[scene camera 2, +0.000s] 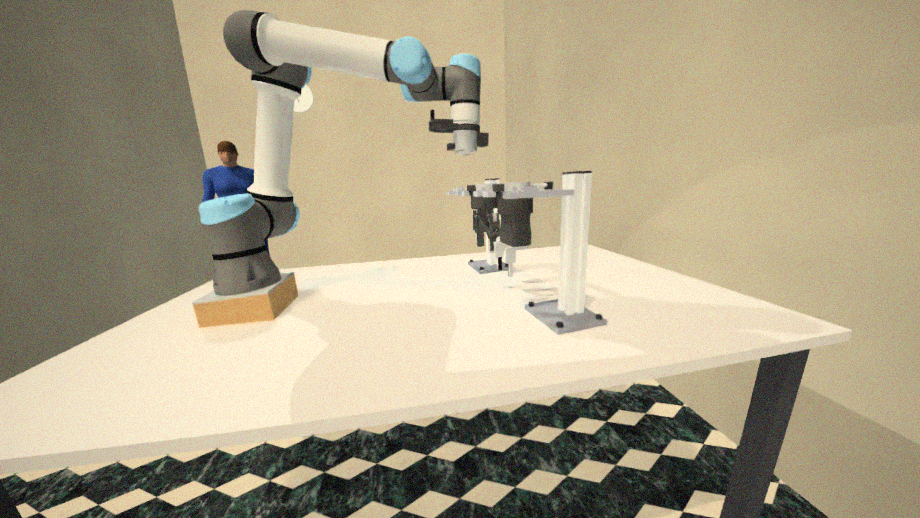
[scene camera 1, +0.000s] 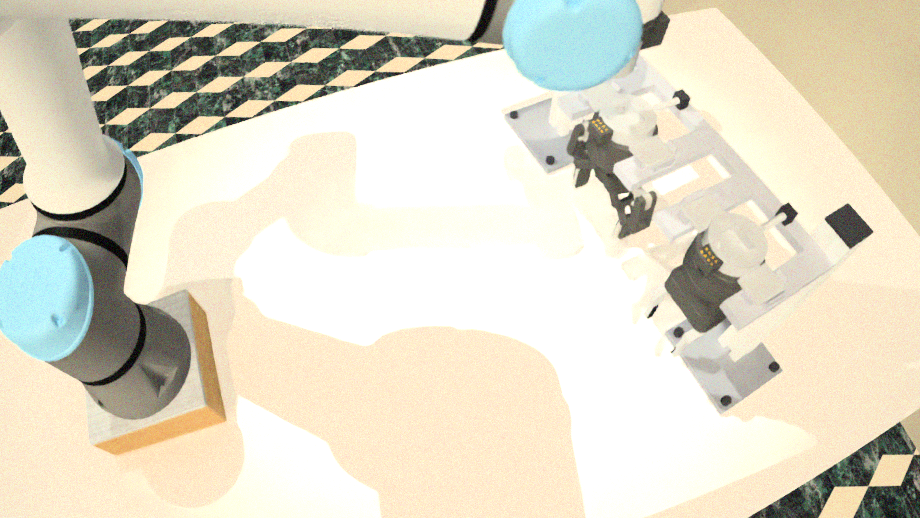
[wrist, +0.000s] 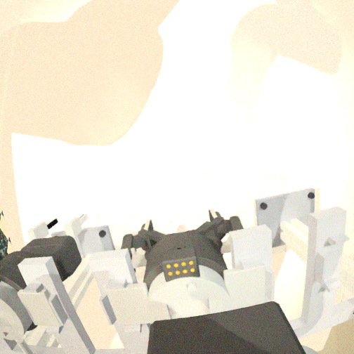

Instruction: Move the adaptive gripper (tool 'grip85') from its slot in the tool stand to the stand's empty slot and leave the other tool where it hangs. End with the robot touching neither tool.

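Frame: origin at the arm's base, x back, y right, z up, level; centimetres.
Seen in the pictures: end effector, tool point: (scene camera 2: 465,151); arm's base, origin of the base link: (scene camera 2: 249,285) (scene camera 1: 140,364).
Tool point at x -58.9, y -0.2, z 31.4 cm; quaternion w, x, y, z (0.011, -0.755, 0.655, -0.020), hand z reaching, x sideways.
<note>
Offsets run from my tool point to a thing's middle. "spot": to the spot under its first point.
The adaptive gripper (scene camera 1: 601,151) (scene camera 2: 484,209) (wrist: 185,250), dark with spread fingers, hangs upright in the middle slot of the tool stand (scene camera 1: 746,173) (scene camera 2: 574,250) (wrist: 327,240). The parallel gripper (scene camera 1: 701,283) (scene camera 2: 516,222) (wrist: 45,257), a dark body with pale fingers, hangs in the slot nearest scene camera 1. The empty slot lies at the other end, right of the adaptive gripper in the wrist view; the arm mostly hides it in scene camera 1. The arm's coupling @[spot: dx -0.1, dy +1.3, dz -0.7 cm] (scene camera 2: 466,153) is bare, points down and stays clear above the stand. No gripper is mounted on the arm.
The robot base stands on a wood-sided block (scene camera 1: 212,373) (scene camera 2: 244,312) across the table. White posts rise from grey base plates @[spot: dx -14.7, dy +25.3, dz -37.3 cm] (scene camera 1: 721,379) (scene camera 2: 540,314) (wrist: 285,207) at the stand's ends. A person in blue (scene camera 2: 228,180) stands behind the arm in scene camera 2.
</note>
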